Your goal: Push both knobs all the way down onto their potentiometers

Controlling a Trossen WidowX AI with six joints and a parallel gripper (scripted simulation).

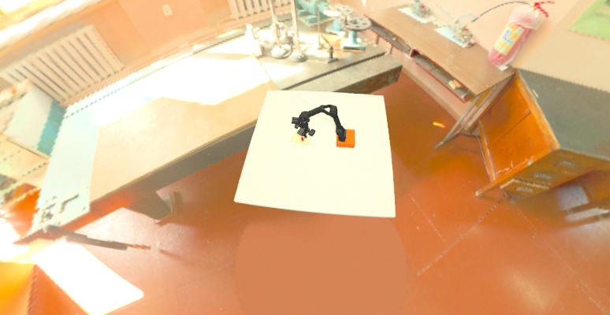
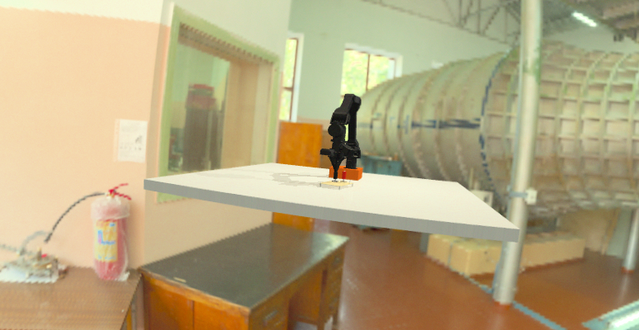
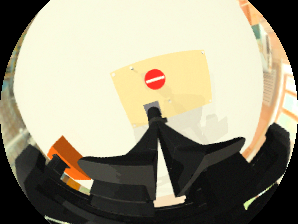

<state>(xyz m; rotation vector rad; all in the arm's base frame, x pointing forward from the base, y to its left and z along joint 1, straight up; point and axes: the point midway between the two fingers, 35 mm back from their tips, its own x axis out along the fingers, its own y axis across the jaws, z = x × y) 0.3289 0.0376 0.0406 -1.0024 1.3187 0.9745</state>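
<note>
Now: gripper tip 5 cm to the right of the red knob, 1 cm short of it and 1 cm above it. The rest, counted from my gripper tip: black knob (1 cm below).
</note>
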